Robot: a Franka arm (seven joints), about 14 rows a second.
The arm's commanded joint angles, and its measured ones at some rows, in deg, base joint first. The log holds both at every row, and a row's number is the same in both.
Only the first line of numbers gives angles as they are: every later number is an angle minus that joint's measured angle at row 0.
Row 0, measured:
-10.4, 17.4, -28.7, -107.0, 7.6, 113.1, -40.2
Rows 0 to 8, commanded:
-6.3, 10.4, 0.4, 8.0, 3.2, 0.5, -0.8
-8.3, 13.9, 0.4, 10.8, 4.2, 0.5, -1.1
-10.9, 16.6, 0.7, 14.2, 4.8, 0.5, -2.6
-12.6, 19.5, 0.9, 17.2, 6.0, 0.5, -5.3
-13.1, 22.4, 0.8, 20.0, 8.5, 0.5, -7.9
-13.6, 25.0, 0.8, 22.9, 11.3, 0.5, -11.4
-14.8, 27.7, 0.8, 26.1, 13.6, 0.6, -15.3
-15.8, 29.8, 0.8, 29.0, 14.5, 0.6, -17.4
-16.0, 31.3, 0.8, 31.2, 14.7, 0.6, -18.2
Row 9, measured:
-13.9, 26.0, 0.4, 22.7, 12.6, 2.2, -14.5
